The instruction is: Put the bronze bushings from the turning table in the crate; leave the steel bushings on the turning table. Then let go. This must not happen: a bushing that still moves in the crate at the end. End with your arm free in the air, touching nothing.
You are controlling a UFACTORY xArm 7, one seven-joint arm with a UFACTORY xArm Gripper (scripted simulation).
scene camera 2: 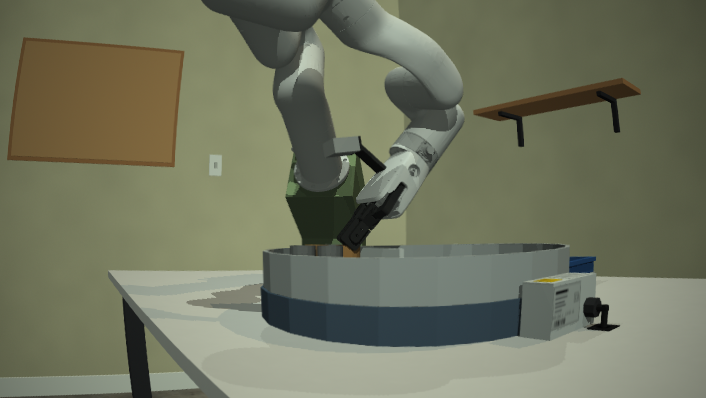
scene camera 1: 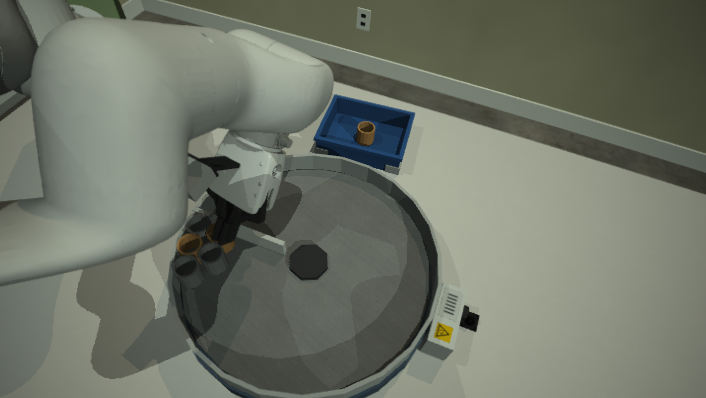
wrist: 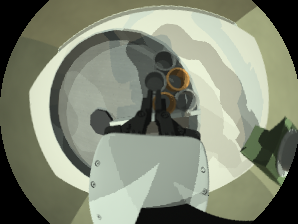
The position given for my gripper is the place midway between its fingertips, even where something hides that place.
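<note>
Through scene camera 1 I see my gripper [scene camera 1: 221, 241], together with a blue crate [scene camera 1: 392, 126] and a turning table [scene camera 1: 349, 295]. Scene camera 2 shows me my gripper [scene camera 2: 345, 245]. In the wrist view there is my gripper [wrist: 154, 97] again, and the turning table [wrist: 105, 82] is there with it.
</note>
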